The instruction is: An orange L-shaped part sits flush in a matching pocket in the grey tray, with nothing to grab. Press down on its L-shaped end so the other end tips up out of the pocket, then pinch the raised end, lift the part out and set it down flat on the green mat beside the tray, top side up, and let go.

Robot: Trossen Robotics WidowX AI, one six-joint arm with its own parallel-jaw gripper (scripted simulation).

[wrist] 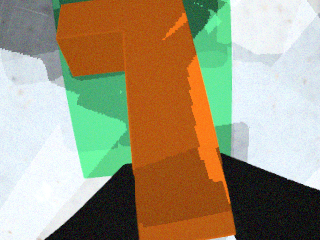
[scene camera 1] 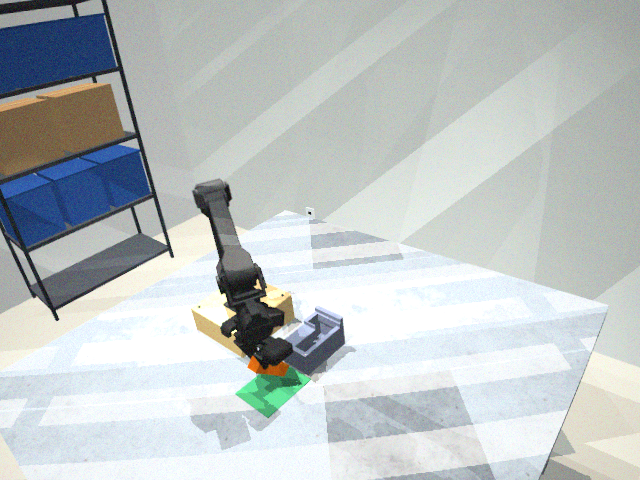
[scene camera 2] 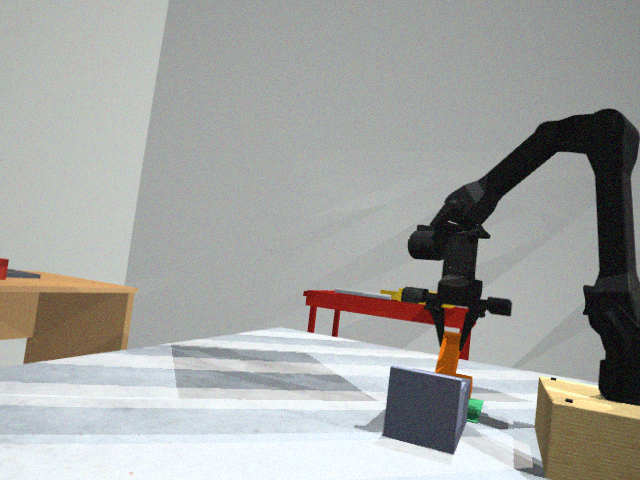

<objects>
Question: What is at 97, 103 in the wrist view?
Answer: A green mat.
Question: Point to an orange L-shaped part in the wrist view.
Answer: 179, 180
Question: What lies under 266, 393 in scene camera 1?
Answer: A green mat.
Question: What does my gripper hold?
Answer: An orange L-shaped part.
</objects>
